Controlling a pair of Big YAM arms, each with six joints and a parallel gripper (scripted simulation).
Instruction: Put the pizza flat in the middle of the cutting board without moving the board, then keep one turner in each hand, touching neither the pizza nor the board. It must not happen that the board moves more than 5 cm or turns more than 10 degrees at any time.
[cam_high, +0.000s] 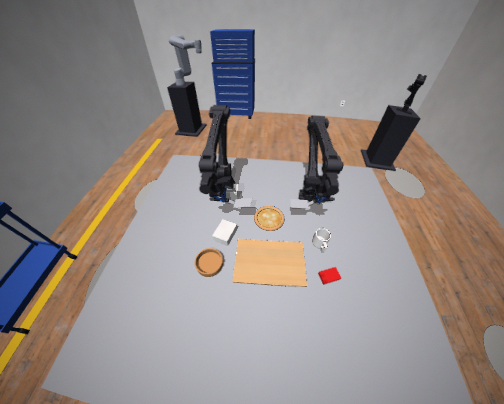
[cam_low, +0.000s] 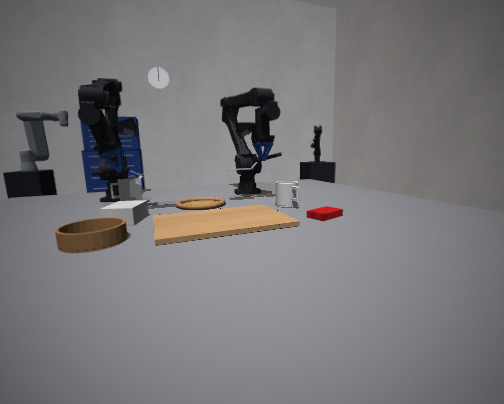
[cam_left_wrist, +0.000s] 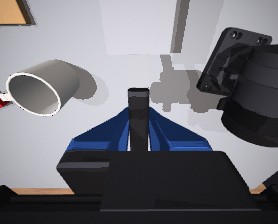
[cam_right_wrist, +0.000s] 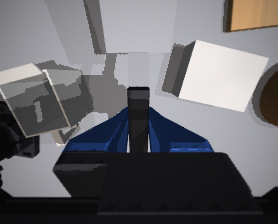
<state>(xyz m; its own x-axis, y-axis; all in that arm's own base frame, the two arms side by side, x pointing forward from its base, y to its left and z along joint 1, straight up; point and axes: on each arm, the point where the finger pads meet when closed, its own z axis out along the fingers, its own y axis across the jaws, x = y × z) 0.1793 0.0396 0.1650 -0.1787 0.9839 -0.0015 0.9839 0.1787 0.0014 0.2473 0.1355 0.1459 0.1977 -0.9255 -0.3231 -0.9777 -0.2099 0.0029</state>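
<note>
Right now my right hand is 26 cm to the right of the pizza, 14 cm above it and 3 cm past it. The rest, counted from my right hand: wooden cutting board 31 cm to the left, 25 cm ahead, 14 cm below; wooden bowl 32 cm ahead, 13 cm below, 1 cm to the left.
</note>
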